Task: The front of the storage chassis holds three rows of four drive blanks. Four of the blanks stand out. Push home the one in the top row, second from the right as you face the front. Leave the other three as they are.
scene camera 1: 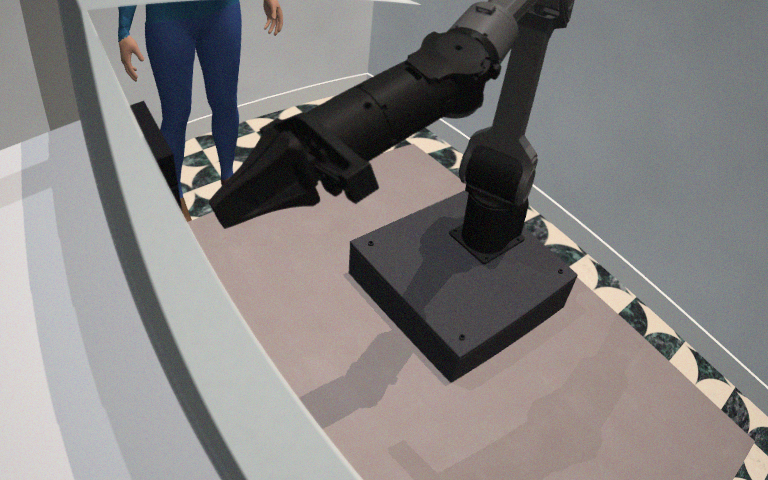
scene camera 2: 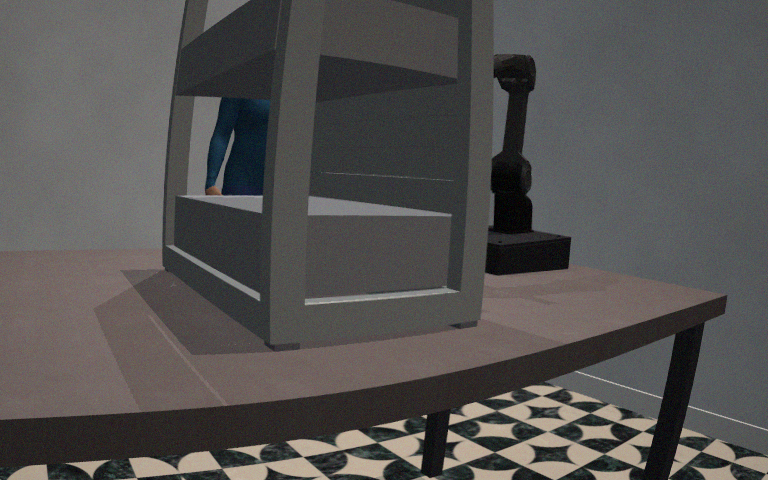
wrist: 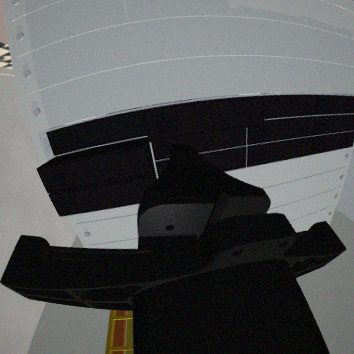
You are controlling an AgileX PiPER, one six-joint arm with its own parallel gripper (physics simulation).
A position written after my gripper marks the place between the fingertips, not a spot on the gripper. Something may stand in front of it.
In view: my gripper (wrist: 178, 155) and a grey rack (scene camera 2: 394, 95).
The grey rack also shows in the wrist view (wrist: 67, 67).
